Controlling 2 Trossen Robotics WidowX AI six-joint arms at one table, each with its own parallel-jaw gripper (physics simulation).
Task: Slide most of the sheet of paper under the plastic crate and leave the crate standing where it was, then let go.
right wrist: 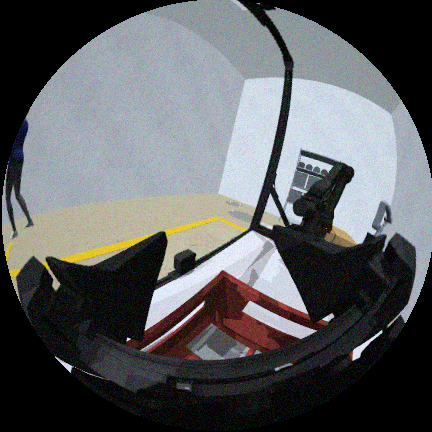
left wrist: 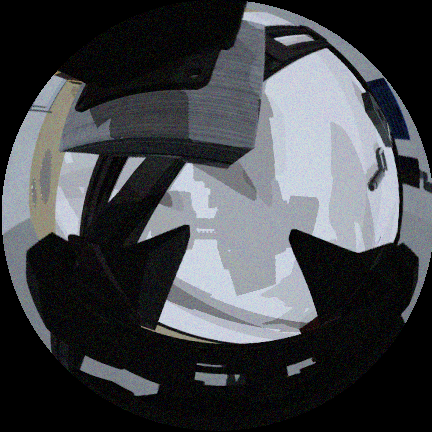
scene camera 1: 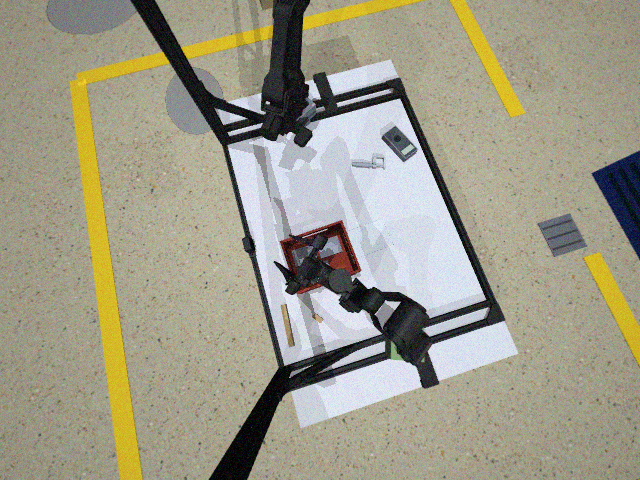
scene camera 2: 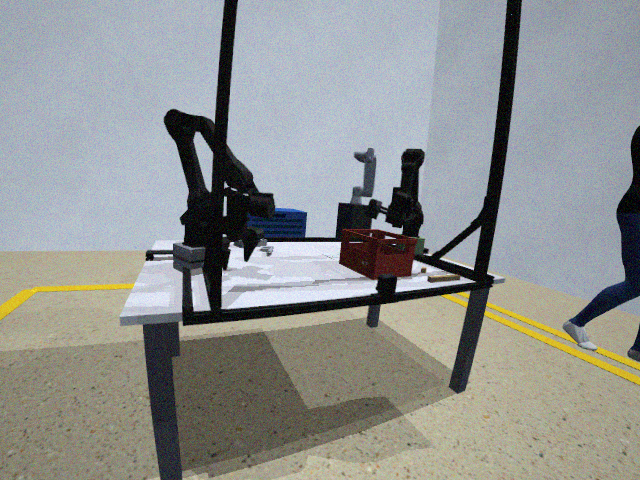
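Observation:
The red plastic crate (scene camera 1: pixel 351 250) (scene camera 2: pixel 376 258) (right wrist: pixel 226 297) stands upright on the table, with grey and white areas showing inside. The sheet of paper is hard to tell from the white table; faint thin edge lines show just right of the crate in scene camera 1, and how much lies under the crate cannot be told. My left gripper (scene camera 1: pixel 285 136) (scene camera 2: pixel 236 264) (left wrist: pixel 241 232) is open and empty above the table, well apart from the crate, at its upper left in scene camera 1. My right gripper (scene camera 1: pixel 285 252) (scene camera 2: pixel 372 207) (right wrist: pixel 220 233) is open and empty above the crate.
A grey tool (scene camera 1: pixel 368 163) (scene camera 2: pixel 266 250) (left wrist: pixel 378 170) and dark device (scene camera 1: pixel 399 143) lie at the table's upper right in scene camera 1. A wooden strip (scene camera 1: pixel 287 326) (scene camera 2: pixel 443 278) and small wooden block (scene camera 1: pixel 317 317) lie below the crate. A grey box (scene camera 2: pixel 188 252) (left wrist: pixel 220 120) stands near my left arm.

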